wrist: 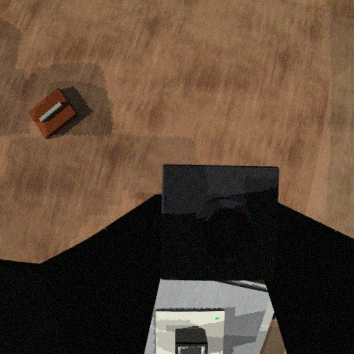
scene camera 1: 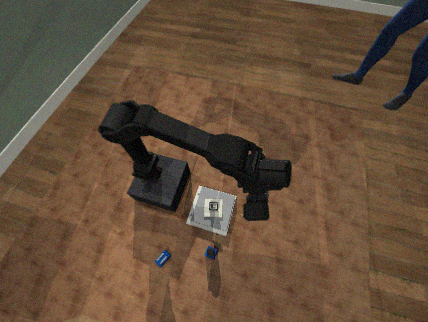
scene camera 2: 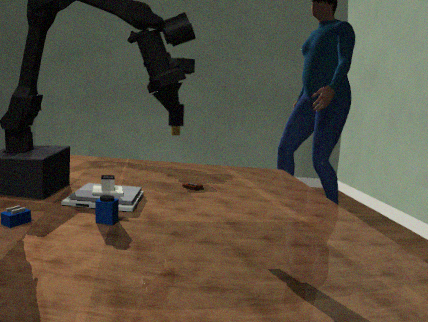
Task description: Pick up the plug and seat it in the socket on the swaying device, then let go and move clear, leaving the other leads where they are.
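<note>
My gripper (scene camera 1: pixel 256 211) (scene camera 2: pixel 176 116) is shut on the plug, a dark block (wrist: pixel 220 192) that fills the space between the fingers in the wrist view. The plug's yellow-brown end (scene camera 2: pixel 175 131) points down below the fingertips. The gripper hangs high above the surface, to the right of the device. The device, a flat grey and white slab (scene camera 1: pixel 201 202) (scene camera 2: pixel 131 192) (wrist: pixel 175 292), carries a cream plate with the upright, dark-rimmed socket (scene camera 1: pixel 213 205) (scene camera 2: pixel 107 183) (wrist: pixel 191 340). The plug and socket are apart. The socket is cut off at the wrist view's bottom edge.
A blue block with a pale bar (scene camera 1: pixel 162 258) (scene camera 2: pixel 16 218) and an upright blue block with a black top (scene camera 1: pixel 211 252) (scene camera 2: pixel 107 211) stand near the device. An orange block (scene camera 2: pixel 193 186) (wrist: pixel 52 113) lies beyond. A person (scene camera 2: pixel 327 75) stands at the back right.
</note>
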